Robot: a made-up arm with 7 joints.
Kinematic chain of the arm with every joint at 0, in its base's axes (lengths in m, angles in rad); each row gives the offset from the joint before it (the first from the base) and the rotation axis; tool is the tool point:
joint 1: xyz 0 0 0.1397 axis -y
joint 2: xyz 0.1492 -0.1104 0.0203 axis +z
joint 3: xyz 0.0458 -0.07 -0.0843 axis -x
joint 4: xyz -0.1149 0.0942 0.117 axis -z
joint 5: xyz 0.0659 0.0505 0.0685 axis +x
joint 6: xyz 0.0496 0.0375 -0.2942 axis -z
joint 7: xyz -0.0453 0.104 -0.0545 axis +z
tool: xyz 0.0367 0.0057 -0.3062
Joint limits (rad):
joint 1: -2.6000..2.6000
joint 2: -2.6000..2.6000
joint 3: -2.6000..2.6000
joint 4: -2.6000..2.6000
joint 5: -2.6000..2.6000
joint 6: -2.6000..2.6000
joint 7: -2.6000..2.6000
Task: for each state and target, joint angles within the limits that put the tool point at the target. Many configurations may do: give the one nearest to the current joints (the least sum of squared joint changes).
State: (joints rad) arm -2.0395 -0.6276 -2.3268 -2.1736 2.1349 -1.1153 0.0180
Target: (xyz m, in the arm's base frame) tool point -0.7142 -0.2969 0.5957
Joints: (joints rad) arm -1.7281 -0.4725 -2.5525 -2.2920 2.5229 -1.0329 0.0403
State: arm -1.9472 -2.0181 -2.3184 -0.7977 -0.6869 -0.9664 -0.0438
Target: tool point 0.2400 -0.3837 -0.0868
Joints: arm -1.4168 -1.9454 -2.3268 -1.1513 -0.7100 -0.7726 -0.0646
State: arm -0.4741 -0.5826 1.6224 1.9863 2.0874 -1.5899 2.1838
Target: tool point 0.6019 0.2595 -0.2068
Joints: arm -0.6595 -0.2366 1.7530 2.1996 2.1576 -1.5909 2.1884
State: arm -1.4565 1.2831 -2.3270 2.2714 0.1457 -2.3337 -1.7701
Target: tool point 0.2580 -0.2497 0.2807
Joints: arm -1.5041 1.4830 -2.2755 2.2782 -0.0640 -2.3710 -1.7878
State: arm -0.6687 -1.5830 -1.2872 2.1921 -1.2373 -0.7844 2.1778
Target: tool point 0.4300 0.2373 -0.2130
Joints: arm -0.8964 -1.7232 -1.1001 2.1570 -0.9236 -0.7142 2.1602
